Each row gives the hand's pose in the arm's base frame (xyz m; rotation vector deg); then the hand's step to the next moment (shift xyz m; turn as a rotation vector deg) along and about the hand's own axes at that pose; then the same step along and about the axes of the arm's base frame.
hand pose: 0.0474 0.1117 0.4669 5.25 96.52 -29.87
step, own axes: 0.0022 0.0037 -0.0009 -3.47 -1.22 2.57
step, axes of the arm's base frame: 0.0000 0.0031 -0.0031 2.59 -1.28 3.43
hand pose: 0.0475 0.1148 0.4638 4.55 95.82 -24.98
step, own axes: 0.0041 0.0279 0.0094 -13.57 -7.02 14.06
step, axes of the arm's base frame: 0.0166 0.0219 -0.0114 13.24 -8.41 13.60
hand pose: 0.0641 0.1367 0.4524 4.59 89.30 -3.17
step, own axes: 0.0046 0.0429 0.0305 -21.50 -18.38 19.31
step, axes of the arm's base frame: 0.0341 0.0402 -0.0036 17.40 -20.31 21.40
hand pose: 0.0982 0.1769 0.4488 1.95 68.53 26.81
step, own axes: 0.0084 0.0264 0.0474 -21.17 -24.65 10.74
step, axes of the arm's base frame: 0.0363 0.0373 0.0175 11.86 -27.72 16.19
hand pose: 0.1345 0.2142 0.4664 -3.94 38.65 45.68
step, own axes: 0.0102 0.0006 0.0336 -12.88 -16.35 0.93
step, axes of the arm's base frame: 0.0226 0.0171 0.0207 5.15 -19.52 5.16
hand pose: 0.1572 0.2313 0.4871 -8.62 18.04 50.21
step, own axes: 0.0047 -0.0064 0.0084 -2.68 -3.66 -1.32
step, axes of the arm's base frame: 0.0095 0.0015 0.0064 0.96 -4.61 -0.35
